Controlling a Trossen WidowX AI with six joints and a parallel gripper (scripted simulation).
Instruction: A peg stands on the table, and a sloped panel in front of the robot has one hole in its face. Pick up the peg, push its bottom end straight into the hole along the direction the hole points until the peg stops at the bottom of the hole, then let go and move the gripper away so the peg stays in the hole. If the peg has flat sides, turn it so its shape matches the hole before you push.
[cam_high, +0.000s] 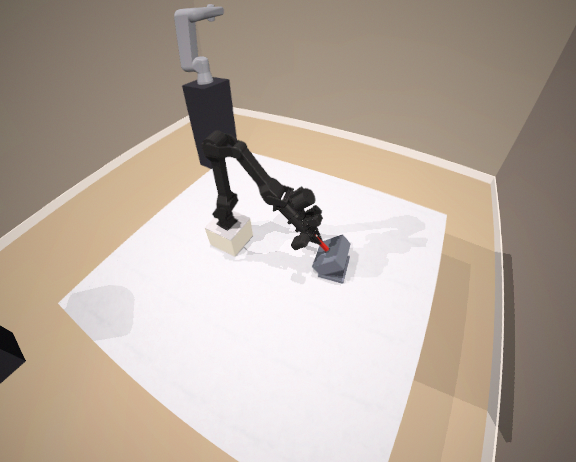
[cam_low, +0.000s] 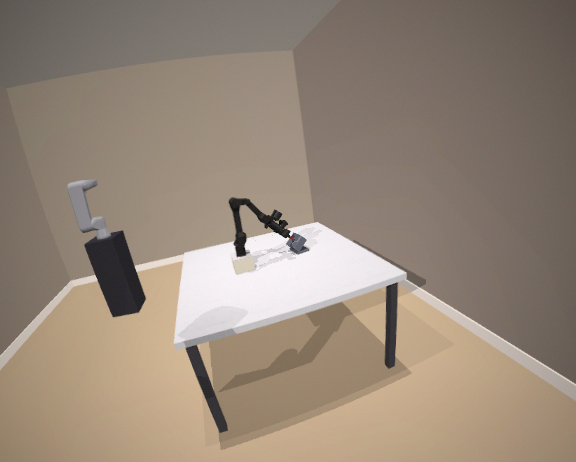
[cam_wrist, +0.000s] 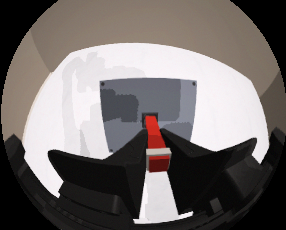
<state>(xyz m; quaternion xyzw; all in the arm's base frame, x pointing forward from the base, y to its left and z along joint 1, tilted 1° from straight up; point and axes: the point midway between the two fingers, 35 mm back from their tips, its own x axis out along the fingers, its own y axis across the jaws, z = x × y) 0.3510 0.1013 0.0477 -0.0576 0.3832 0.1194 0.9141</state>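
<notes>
Right now the grey panel is 4 cm ahead of my gripper tip, 1 cm to the left of it and 5 cm below it. From my gripper tip the other things lie so: red peg 1 cm behind, 1 cm above.
</notes>
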